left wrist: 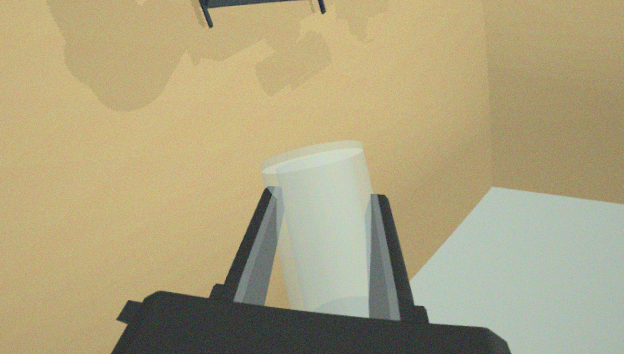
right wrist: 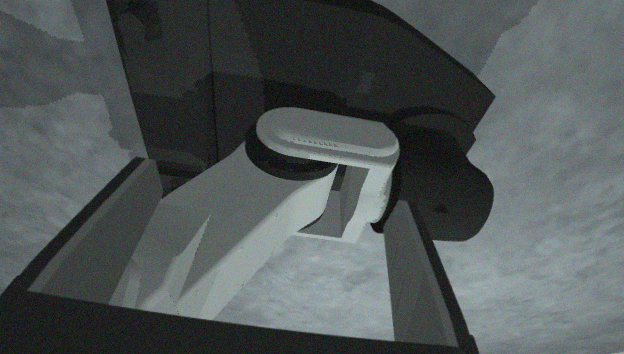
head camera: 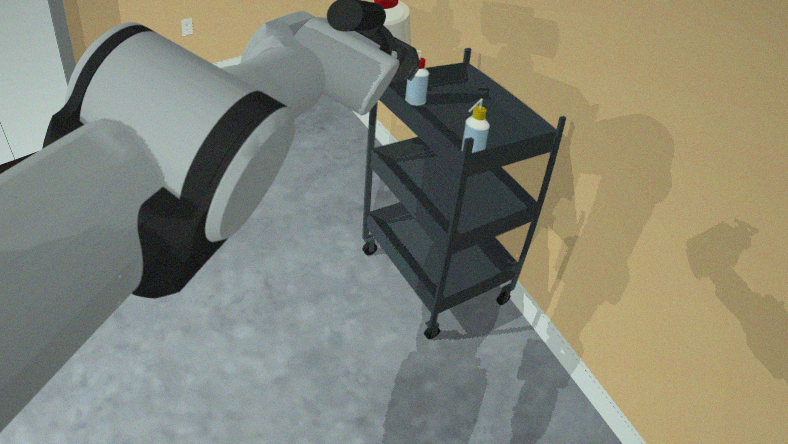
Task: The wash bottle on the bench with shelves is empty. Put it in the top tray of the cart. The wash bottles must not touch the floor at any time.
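Frame: origin at the robot's base, x ahead, y left, z up, level; metres.
Seen in the pictures: left gripper, between the fingertips: (left wrist: 324, 201); right gripper, between the fingertips: (right wrist: 278, 195).
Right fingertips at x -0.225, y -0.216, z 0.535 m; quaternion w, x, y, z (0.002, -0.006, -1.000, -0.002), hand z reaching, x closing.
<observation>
Pixels of each thing's top centre, then the offset from my right fingertips to it. "pt": a spot on its surface instead. Level surfaces: height alone.
- empty wash bottle, a spot on its surface: (left wrist: 327, 230) pt 0.741 m ahead, 0.455 m left, 0.602 m up
- dark cart, a spot on its surface: (head camera: 512, 151) pt 1.236 m ahead, 0.246 m left, 0.167 m up
- pale surface, height of its surface: 1.902 m up
My left gripper (left wrist: 324, 201) is shut on the empty wash bottle (head camera: 398, 24) (left wrist: 327, 230), a whitish see-through bottle with a red cap. In the head camera the bottle shows behind the gripper, at the far left end of the dark cart (head camera: 512, 151); its lower part is hidden. Two wash bottles with blue contents are at the cart's top tray: a red-capped one (head camera: 417, 88) near the far left and a yellow-capped one (head camera: 476, 132) at the near corner. My right gripper (right wrist: 278, 195) is open, with no bottle between its fingers.
The cart has three trays and stands on wheels close to the tan wall (head camera: 716, 137). In the left wrist view a dark corner of the cart (left wrist: 260, 4) shows at the top edge. A pale surface (left wrist: 540, 270) lies at the lower right. Robot parts (right wrist: 325, 130) show beyond the right fingers.
</observation>
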